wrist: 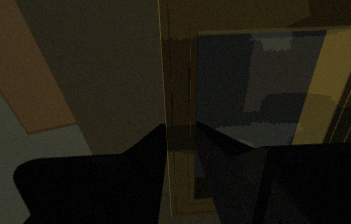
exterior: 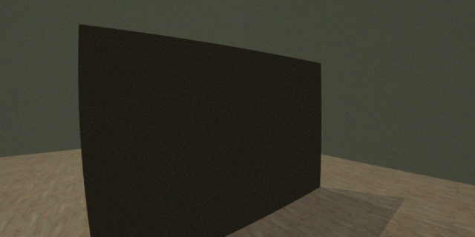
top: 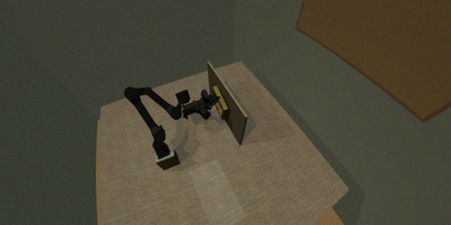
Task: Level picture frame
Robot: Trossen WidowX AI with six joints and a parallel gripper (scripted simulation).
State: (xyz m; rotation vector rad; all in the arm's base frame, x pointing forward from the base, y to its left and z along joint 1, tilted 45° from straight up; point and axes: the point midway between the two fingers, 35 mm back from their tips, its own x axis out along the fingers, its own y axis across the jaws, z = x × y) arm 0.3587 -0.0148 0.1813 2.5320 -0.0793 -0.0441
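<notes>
My gripper tip is 10 mm short of the yellow picture frame, 10 mm to the right of it and 50 mm above it. Round my gripper tip: wall board (30 mm ahead, 10 mm to the left, 70 mm below).
</notes>
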